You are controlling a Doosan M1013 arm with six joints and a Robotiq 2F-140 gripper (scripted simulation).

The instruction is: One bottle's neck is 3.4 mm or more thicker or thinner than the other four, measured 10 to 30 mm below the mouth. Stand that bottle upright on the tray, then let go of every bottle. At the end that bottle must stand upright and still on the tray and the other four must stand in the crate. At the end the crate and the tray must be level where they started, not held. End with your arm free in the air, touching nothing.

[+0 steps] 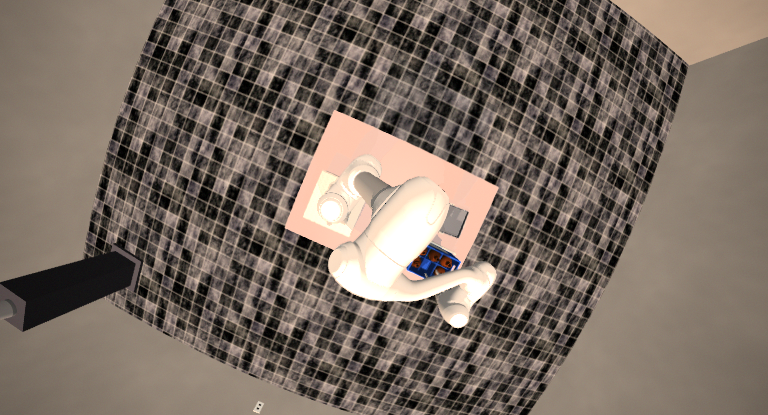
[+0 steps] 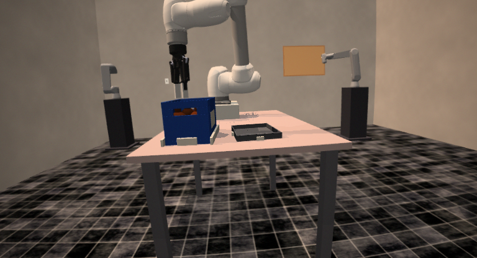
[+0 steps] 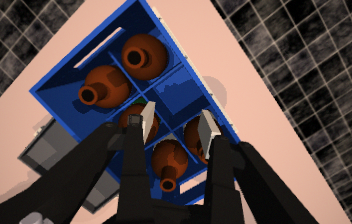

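The blue crate is 13 cm below my hand and 4 cm to the left of it. Also, from my hand: dark tray 32 cm to the left, 20 cm below, 1 cm behind; then bottle 13 cm below, 9 cm to the left, 9 cm behind.
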